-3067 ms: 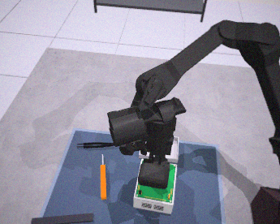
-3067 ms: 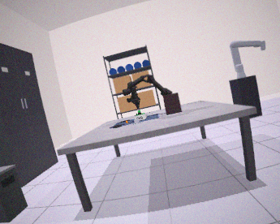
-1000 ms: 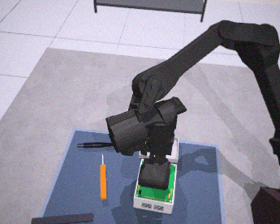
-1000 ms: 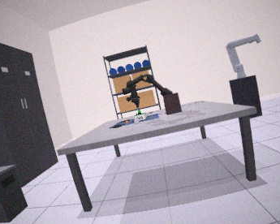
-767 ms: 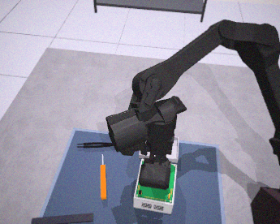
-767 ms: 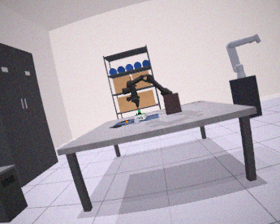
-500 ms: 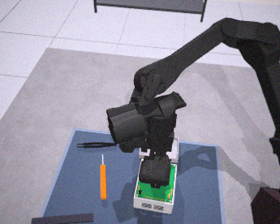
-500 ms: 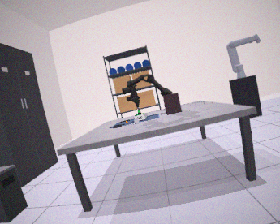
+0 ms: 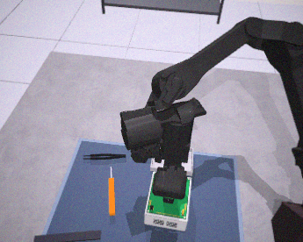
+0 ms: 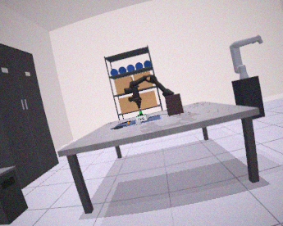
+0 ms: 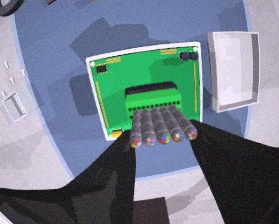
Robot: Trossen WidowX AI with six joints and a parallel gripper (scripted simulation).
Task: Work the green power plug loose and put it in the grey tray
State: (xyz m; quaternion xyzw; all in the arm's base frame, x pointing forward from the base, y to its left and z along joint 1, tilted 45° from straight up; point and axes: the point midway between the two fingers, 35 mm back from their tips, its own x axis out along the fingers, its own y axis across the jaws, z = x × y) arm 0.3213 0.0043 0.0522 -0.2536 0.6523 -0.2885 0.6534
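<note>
Now: the green power plug 40 mm below my gripper tip. Round my gripper tip: blue mat 120 mm below, 50 mm ahead; then dark bar 220 mm ahead, 120 mm below, 110 mm to the left.
</note>
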